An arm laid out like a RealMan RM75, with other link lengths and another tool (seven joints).
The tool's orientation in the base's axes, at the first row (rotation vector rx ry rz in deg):
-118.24, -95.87, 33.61
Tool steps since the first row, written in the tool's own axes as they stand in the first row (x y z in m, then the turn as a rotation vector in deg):
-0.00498, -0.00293, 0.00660, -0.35, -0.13, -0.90
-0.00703, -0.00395, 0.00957, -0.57, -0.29, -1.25
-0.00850, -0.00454, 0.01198, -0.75, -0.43, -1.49
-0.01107, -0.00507, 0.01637, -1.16, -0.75, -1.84
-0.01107, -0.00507, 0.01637, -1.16, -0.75, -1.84
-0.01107, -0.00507, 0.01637, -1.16, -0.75, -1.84
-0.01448, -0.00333, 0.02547, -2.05, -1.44, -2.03
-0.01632, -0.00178, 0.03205, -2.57, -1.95, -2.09
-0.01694, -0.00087, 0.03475, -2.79, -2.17, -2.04
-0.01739, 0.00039, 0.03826, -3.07, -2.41, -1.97
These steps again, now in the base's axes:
-0.00701, -0.00396, -0.00348, 0.34, -0.37, 0.84
-0.00989, -0.00561, -0.00523, 0.36, -0.57, 1.23
-0.01200, -0.00680, -0.00679, 0.35, -0.74, 1.52
-0.01539, -0.00897, -0.00995, 0.22, -1.10, 2.01
-0.01539, -0.00897, -0.00995, 0.22, -1.10, 2.01
-0.01539, -0.00897, -0.00995, 0.22, -1.10, 2.01
-0.01976, -0.01213, -0.01822, -0.40, -1.85, 2.61
-0.02257, -0.01386, -0.02440, -0.87, -2.27, 2.98
-0.02348, -0.01449, -0.02710, -1.12, -2.44, 3.08
-0.02453, -0.01497, -0.03067, -1.40, -2.66, 3.17

